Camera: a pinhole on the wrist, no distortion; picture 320 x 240 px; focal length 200.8 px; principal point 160.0 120.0 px. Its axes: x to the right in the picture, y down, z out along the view. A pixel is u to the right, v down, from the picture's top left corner.
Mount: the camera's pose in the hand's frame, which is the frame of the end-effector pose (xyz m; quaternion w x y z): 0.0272 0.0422 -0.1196 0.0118 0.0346 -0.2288 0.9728
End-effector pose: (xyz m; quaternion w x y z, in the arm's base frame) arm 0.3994 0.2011 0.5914 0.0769 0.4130 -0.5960 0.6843
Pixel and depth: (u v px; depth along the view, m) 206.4 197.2 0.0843
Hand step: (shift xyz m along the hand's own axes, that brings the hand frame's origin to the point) 0.0117 -0.0243 -0.0573
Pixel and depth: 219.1 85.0 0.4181
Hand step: -0.0668 -0.0782 0.2951
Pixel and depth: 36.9 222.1 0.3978
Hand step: 0.2872 -0.3180 0.1280
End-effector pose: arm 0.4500 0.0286 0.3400 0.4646 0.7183 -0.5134 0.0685
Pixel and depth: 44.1 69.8 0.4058
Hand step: 0.2899 -0.0496 0.2708
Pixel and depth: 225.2 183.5 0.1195
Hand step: -0.0056 -0.0446 -0.0269
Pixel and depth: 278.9 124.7 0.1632
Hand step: -0.0592 -0.0333 0.0315
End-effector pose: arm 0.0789 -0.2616 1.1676 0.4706 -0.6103 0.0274 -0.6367
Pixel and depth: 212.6 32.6 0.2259
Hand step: -0.0140 0.0299 0.1301
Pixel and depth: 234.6 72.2 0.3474
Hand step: -0.0768 -0.0378 0.2367
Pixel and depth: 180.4 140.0 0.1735
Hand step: 0.0197 -0.0505 0.0289
